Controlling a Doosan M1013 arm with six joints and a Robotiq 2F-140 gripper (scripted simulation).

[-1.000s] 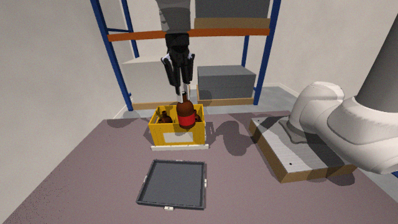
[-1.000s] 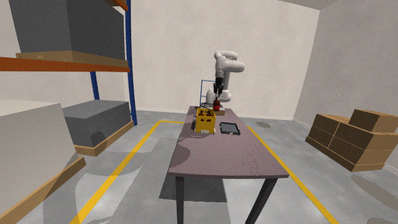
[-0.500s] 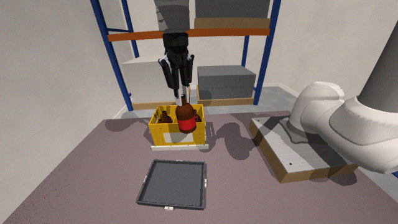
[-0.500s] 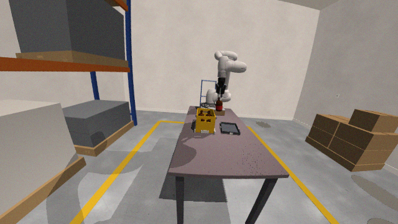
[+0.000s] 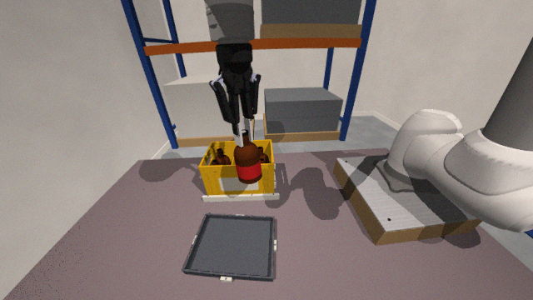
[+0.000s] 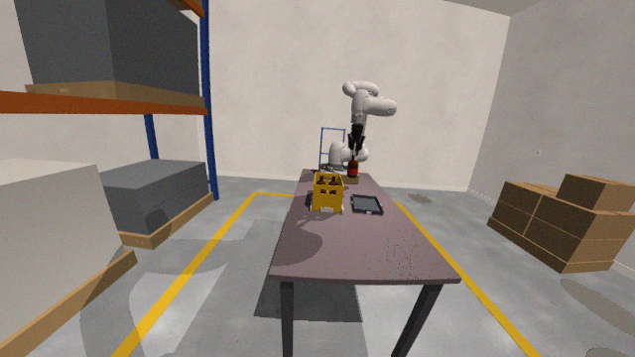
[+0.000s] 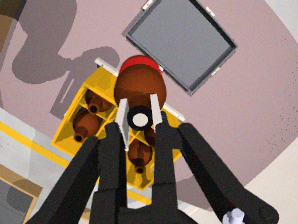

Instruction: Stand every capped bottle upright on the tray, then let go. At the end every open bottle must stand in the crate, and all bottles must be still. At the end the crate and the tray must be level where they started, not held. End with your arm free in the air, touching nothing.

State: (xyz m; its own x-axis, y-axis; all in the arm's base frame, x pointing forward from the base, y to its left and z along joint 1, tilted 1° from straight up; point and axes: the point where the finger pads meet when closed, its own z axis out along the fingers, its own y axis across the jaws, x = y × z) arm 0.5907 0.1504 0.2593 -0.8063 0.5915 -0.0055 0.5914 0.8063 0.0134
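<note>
Right now my hand is 80 mm above the brown capped bottle. From my hand the other things lie so: yellow crate 70 mm ahead, 150 mm to the right, 260 mm below; then dark grey tray 30 mm ahead, 130 mm to the left, 330 mm below.
</note>
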